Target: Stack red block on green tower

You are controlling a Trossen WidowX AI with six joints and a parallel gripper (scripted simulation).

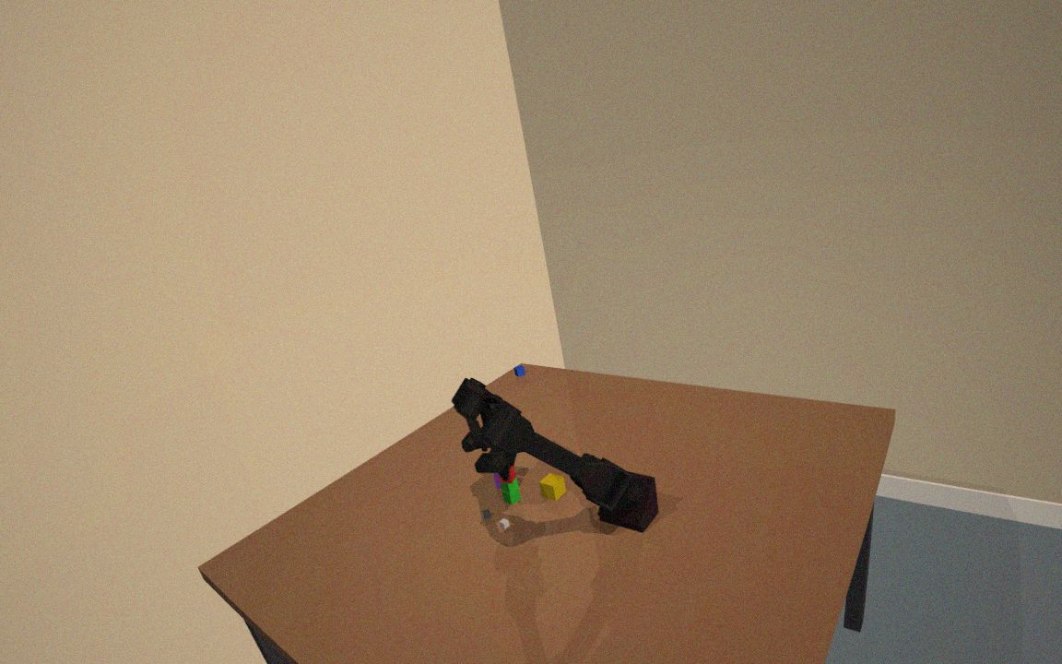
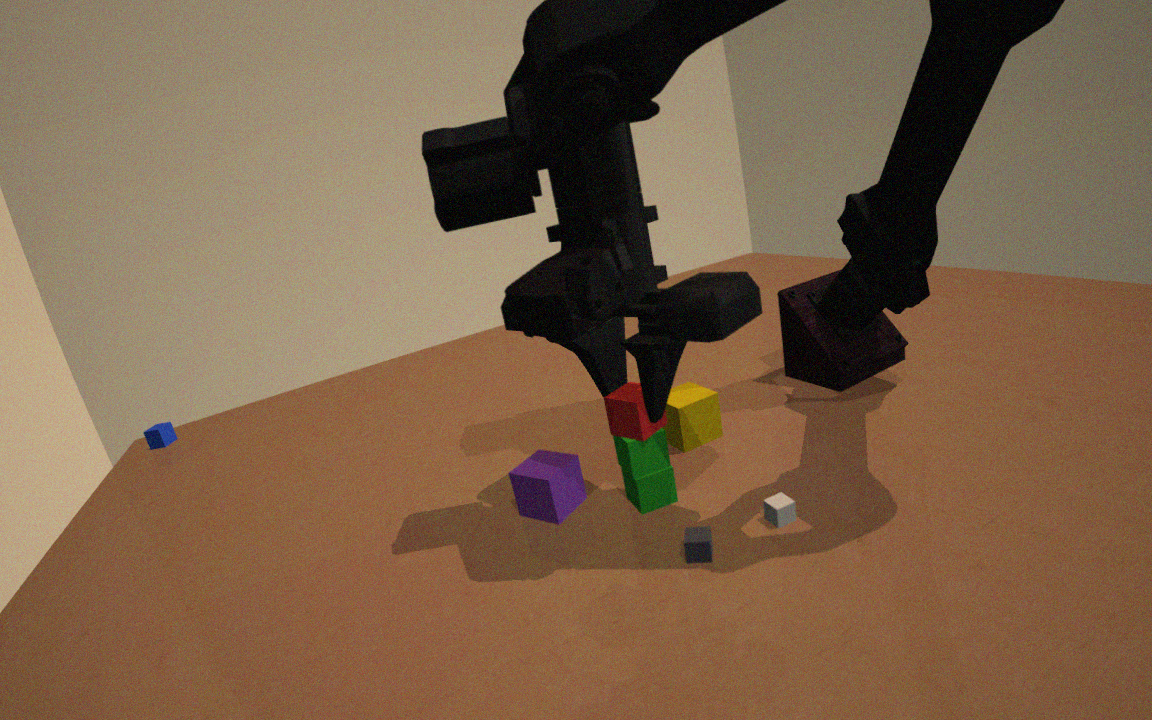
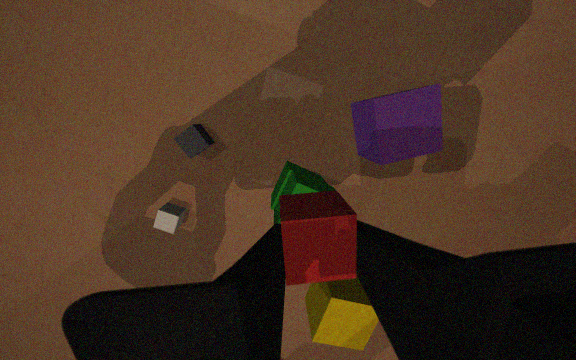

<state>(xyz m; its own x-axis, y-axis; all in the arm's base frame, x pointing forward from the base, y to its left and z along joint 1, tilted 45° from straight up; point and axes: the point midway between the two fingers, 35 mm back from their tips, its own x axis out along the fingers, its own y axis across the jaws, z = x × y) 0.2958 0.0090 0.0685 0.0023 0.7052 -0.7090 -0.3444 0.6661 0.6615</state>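
The red block lies 1 cm above my gripper tip. Round my gripper tip: purple cube 6 cm ahead, 5 cm to the right, 5 cm below; yellow block 8 cm behind, 6 cm to the right, 5 cm below; small grey cube 2 cm ahead, 8 cm to the left, 6 cm below.
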